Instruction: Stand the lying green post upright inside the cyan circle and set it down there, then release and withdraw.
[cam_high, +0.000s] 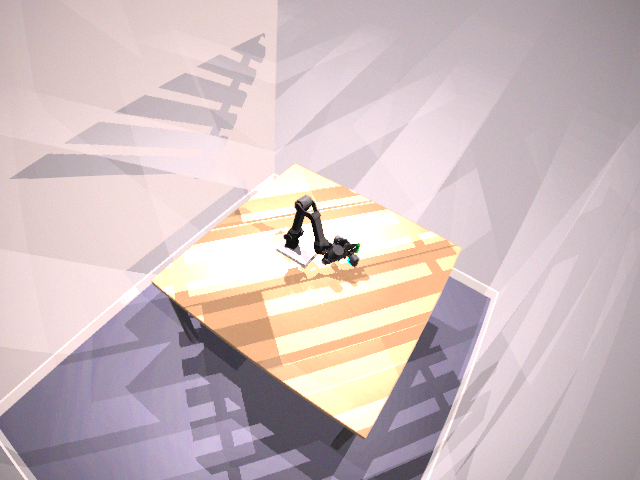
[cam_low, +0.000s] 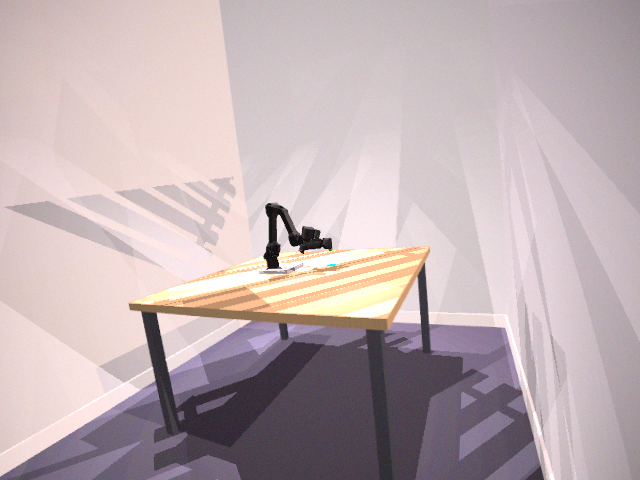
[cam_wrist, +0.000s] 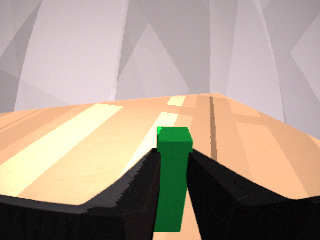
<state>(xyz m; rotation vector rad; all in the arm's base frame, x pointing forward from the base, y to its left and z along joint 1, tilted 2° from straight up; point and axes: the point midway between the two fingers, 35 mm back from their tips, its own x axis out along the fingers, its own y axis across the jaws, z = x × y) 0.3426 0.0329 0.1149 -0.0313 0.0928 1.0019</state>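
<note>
The cyan circle lies 140 mm below my gripper tip and 10 mm behind it. Also, from my gripper tip: green post 20 mm below.
</note>
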